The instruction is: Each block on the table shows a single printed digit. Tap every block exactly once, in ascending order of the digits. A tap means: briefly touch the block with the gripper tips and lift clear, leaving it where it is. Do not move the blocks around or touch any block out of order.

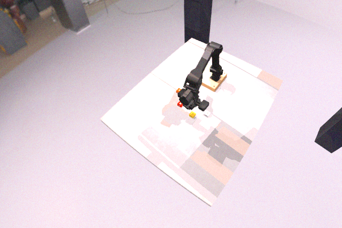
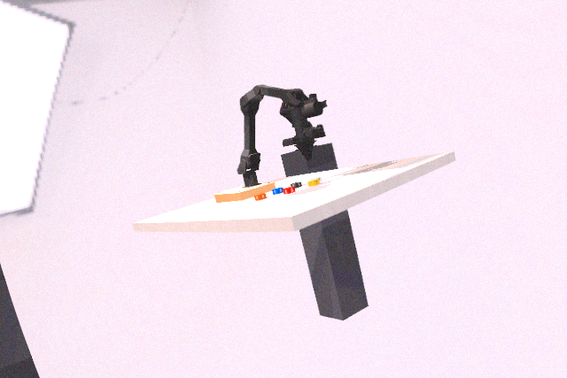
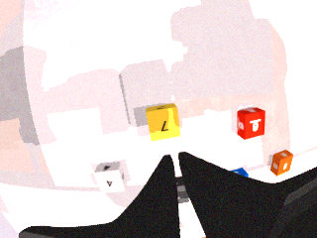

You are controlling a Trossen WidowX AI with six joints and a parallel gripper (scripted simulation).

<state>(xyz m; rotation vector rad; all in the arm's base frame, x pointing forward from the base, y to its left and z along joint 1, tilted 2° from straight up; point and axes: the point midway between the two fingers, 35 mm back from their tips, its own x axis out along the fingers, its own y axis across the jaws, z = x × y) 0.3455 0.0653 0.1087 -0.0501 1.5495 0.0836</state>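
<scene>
My gripper tip is 20 cm to the left of the orange block, 9 cm past it and 9 cm above it. Round my gripper tip: dark grey block 10 cm behind, 9 cm below, 1 cm to the right; then white block 9 cm below, 7 cm to the left, 7 cm behind; then yellow block 9 cm below.
</scene>
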